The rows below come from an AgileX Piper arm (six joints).
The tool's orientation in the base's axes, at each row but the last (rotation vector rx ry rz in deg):
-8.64, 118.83, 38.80
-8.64, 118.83, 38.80
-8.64, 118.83, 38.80
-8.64, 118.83, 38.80
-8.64, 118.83, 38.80
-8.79, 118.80, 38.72
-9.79, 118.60, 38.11
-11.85, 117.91, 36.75
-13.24, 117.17, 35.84
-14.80, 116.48, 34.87
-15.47, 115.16, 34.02
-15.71, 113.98, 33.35
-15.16, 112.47, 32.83
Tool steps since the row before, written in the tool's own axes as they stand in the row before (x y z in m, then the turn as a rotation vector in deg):
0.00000, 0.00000, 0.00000, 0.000, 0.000, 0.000
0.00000, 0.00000, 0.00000, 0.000, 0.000, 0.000
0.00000, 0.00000, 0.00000, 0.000, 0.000, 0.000
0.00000, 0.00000, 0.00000, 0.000, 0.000, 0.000
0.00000, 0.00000, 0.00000, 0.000, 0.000, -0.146
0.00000, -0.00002, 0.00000, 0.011, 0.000, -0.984
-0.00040, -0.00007, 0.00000, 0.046, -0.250, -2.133
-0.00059, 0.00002, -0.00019, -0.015, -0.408, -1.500
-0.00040, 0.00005, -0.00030, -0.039, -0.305, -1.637
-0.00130, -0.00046, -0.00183, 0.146, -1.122, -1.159
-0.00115, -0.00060, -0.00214, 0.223, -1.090, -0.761
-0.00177, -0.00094, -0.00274, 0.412, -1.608, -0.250
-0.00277, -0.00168, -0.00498, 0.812, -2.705, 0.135
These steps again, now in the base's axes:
0.00000, 0.00000, 0.00000, 0.000, 0.000, 0.000
0.00000, 0.00000, 0.00000, 0.000, 0.000, 0.000
0.00000, 0.00000, 0.00000, 0.000, 0.000, 0.000
0.00000, 0.00000, 0.00000, 0.000, 0.000, 0.000
0.00000, 0.00000, 0.00000, -0.108, -0.076, 0.062
0.00001, -0.00002, -0.00001, -0.735, -0.510, 0.411
0.00025, -0.00011, 0.00030, -1.513, -1.313, 0.775
0.00017, -0.00014, 0.00058, -0.949, -1.125, 0.501
-0.00003, -0.00015, 0.00048, -1.079, -1.111, 0.613
-0.00051, -0.00142, 0.00172, -0.476, -1.548, 0.001
-0.00081, -0.00168, 0.00167, -0.225, -1.312, -0.215
-0.00088, -0.00230, 0.00234, 0.302, -1.485, -0.722
-0.00197, -0.00413, 0.00379, 0.892, -2.211, -1.520

